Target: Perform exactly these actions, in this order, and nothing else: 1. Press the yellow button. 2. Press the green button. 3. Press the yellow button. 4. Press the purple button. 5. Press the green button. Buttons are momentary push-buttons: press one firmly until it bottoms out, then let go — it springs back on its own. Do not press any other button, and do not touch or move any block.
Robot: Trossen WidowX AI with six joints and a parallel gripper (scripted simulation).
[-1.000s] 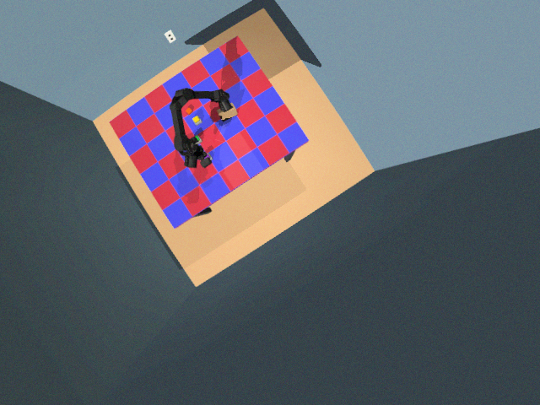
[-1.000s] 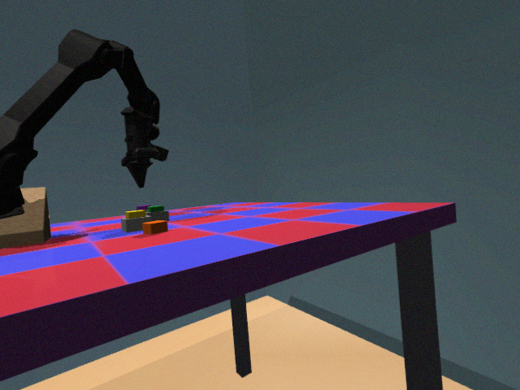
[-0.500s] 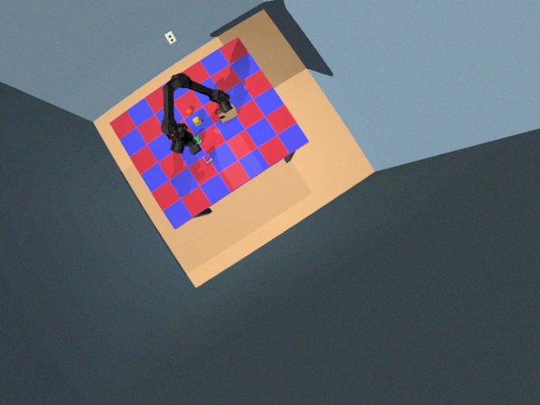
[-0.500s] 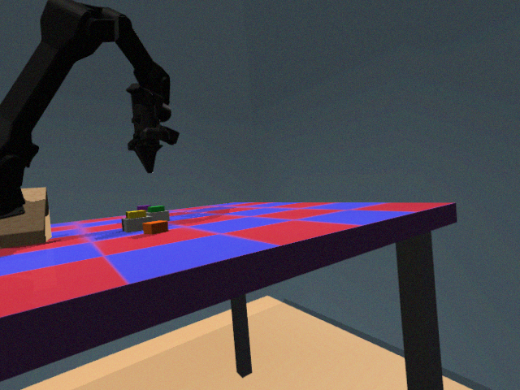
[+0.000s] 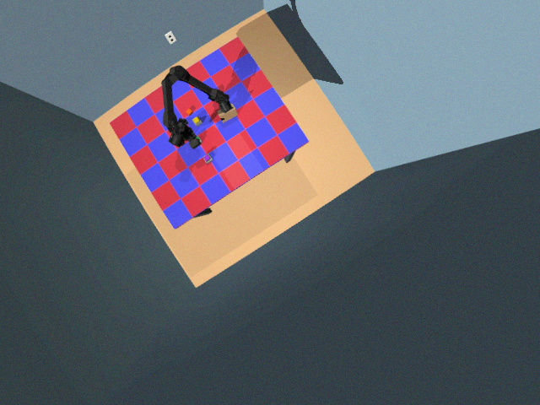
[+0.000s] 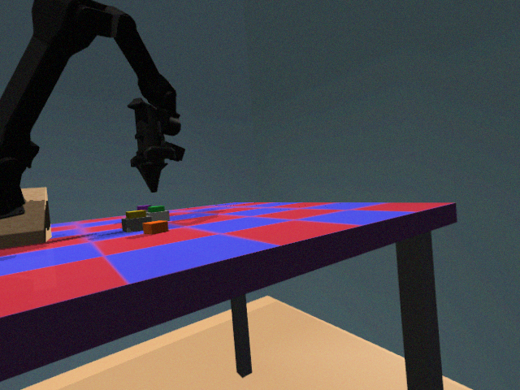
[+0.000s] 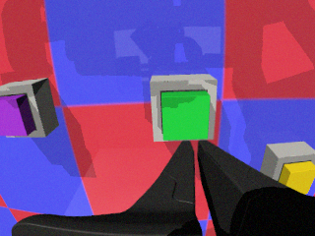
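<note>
Right now my gripper tip is 40 mm above the green button. From my gripper tip the other things lie so: yellow button (80 mm behind, 110 mm to the right, 40 mm below); orange block (70 mm behind, 200 mm to the right, 60 mm below); purple button (20 mm ahead, 140 mm to the left, 40 mm below).
</note>
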